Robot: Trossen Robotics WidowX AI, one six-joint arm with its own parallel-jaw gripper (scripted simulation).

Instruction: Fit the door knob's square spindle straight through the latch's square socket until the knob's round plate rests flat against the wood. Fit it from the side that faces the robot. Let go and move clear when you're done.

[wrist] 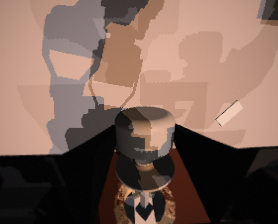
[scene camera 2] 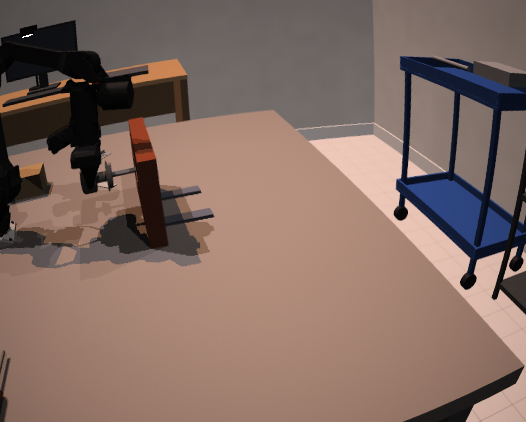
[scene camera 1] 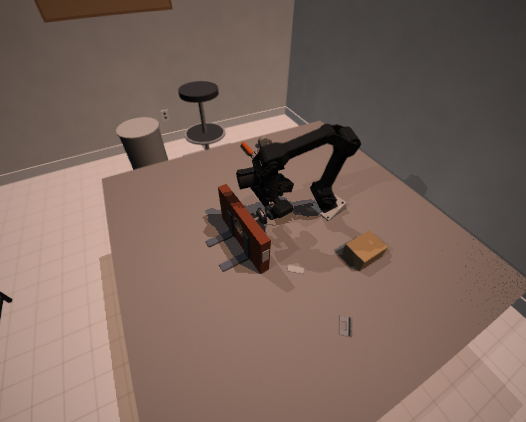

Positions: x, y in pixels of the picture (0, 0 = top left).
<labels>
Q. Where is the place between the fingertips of the gripper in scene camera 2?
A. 90, 182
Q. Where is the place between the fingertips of the gripper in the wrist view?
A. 144, 127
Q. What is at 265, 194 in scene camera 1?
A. The gripper.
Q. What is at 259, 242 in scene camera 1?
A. A red-brown wooden door block.
</labels>
